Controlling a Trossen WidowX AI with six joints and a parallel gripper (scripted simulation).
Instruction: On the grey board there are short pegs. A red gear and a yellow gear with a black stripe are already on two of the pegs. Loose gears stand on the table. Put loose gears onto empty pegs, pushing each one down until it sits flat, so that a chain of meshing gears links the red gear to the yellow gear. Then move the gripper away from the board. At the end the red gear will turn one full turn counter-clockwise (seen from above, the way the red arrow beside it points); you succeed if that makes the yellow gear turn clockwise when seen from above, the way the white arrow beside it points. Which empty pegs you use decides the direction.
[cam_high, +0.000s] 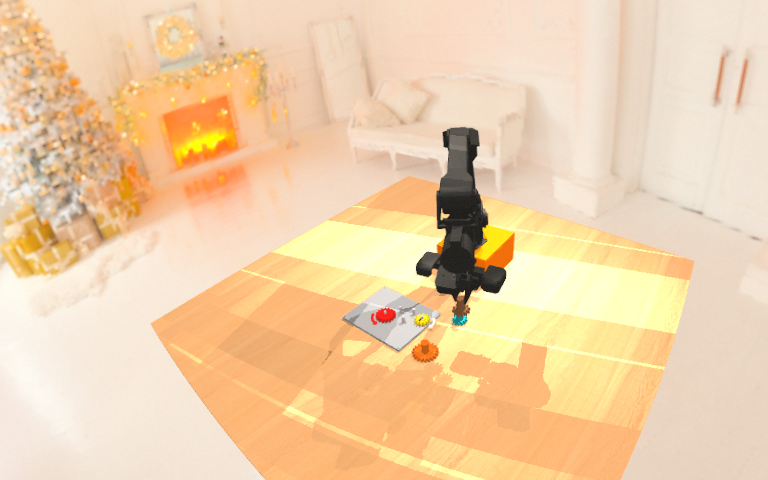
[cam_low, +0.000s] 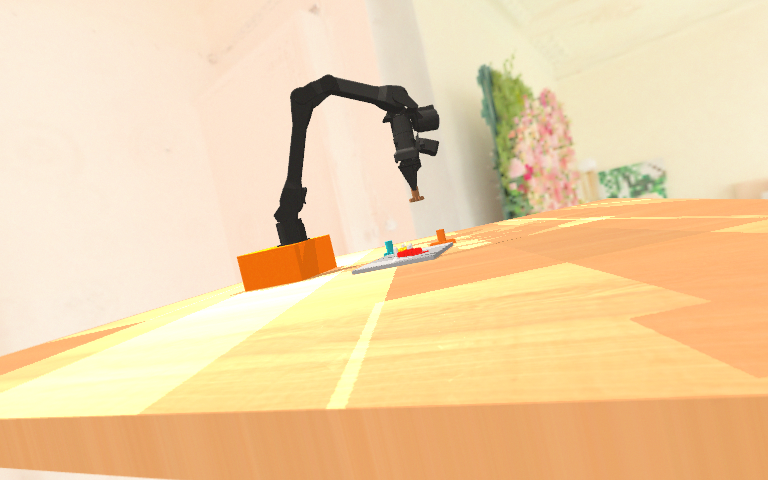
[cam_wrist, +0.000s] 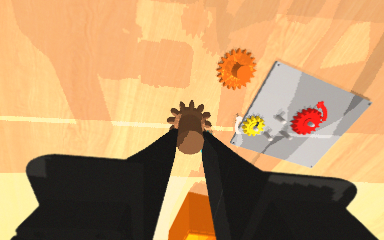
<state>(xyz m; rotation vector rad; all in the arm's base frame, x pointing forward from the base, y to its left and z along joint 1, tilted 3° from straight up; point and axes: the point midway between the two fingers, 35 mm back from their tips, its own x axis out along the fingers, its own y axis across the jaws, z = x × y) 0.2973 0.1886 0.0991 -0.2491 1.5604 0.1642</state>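
My gripper tip is 3 cm short of the red gear, 23 cm to the left of it and 14 cm above it. Also, from my gripper tip: teal gear 8 cm behind, 7 cm to the right, 14 cm below; then large orange gear 6 cm ahead, 6 cm to the right, 14 cm below; then small brown gear 1 cm below.
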